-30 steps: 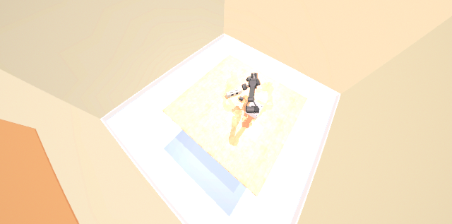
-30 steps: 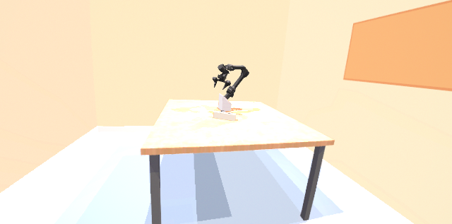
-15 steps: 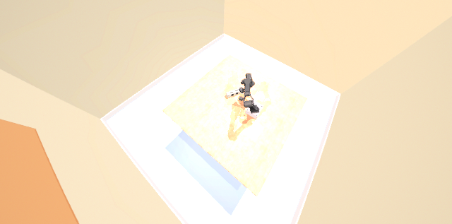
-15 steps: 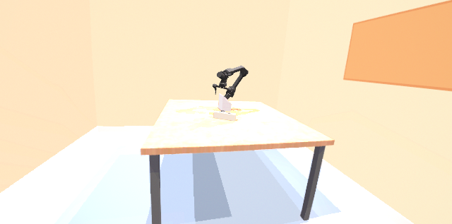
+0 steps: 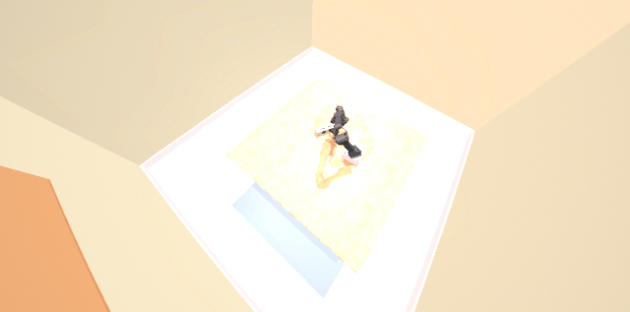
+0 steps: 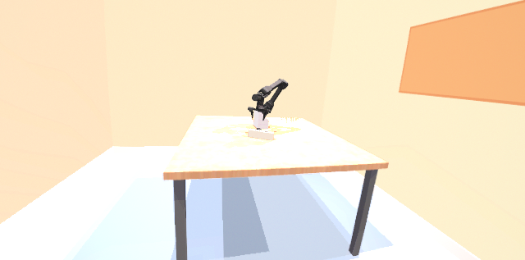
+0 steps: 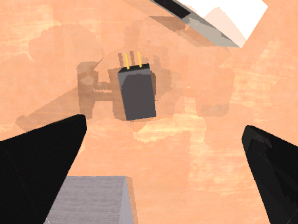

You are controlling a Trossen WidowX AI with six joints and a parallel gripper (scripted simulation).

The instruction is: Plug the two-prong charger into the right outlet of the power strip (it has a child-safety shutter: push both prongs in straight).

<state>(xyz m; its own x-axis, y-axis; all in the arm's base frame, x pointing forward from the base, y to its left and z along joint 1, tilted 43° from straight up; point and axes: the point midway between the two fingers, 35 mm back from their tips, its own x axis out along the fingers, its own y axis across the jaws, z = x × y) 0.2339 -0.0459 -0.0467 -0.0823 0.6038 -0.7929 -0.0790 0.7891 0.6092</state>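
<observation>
Right now the black two-prong charger is 10 mm ahead of my gripper tip, 20 mm to the left of it and 100 mm below it.
</observation>
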